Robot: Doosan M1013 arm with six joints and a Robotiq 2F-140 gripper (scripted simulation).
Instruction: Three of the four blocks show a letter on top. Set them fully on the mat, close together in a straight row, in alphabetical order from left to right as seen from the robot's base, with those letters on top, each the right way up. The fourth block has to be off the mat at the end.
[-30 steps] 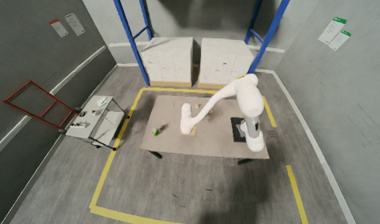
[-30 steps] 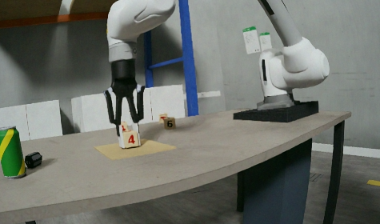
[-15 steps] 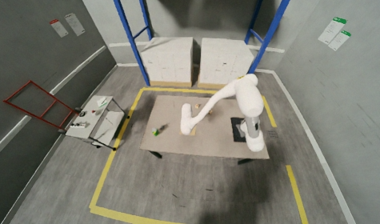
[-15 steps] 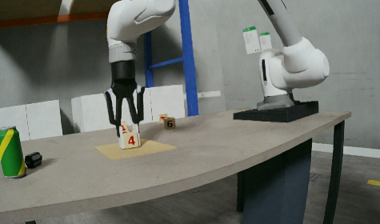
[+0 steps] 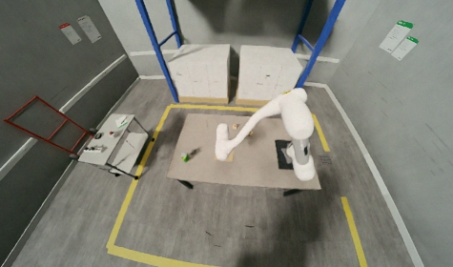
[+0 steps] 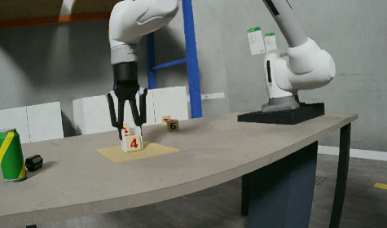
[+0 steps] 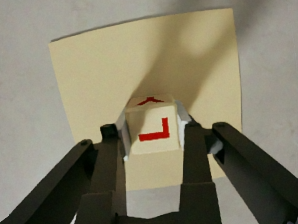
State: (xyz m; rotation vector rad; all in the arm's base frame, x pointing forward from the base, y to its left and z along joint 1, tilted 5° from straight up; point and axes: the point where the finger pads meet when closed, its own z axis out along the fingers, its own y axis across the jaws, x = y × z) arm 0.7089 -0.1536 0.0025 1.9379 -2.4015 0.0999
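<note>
Right now my hand is 3 cm above the tan mat. Also, from my hand: block (46 cm behind, 37 cm to the right, 1 cm below); small black object (33 cm ahead, 4 cm to the right, 2 cm below); yellow can (40 cm ahead, 4 cm to the left, 3 cm above).
</note>
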